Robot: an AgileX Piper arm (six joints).
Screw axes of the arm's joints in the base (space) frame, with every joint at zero. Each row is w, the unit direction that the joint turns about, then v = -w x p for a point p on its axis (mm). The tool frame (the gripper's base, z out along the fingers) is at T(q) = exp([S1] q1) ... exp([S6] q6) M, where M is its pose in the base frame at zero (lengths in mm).
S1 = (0, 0, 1, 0, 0, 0)
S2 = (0, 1, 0, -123, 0, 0)
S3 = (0, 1, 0, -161.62, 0, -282.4)
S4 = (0.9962, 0, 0.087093, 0, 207.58, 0)
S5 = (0, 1, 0, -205.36, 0, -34.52)
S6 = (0.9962, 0, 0.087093, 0, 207.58, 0)
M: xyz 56.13 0 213.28 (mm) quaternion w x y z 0.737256 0 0.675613 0
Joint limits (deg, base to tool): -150..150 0..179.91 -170..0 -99.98..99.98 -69.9..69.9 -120..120
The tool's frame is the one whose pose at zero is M.
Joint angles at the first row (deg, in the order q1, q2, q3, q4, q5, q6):
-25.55, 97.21, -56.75, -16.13, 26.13, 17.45
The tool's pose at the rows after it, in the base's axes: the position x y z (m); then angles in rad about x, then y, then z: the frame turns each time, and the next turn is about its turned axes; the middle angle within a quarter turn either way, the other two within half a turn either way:
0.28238 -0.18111 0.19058 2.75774 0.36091 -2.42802
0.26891 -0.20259 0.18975 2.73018 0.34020 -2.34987
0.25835 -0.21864 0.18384 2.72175 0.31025 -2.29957
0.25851 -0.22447 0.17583 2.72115 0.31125 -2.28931
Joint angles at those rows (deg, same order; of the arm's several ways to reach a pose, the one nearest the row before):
-30.81, 97.45, -56.75, -15.86, 26.07, 18.54
-35.20, 97.68, -56.75, -15.68, 25.34, 18.54
-38.49, 98.73, -56.75, -15.68, 24.91, 18.54
-39.35, 100.29, -56.75, -15.68, 23.16, 18.54

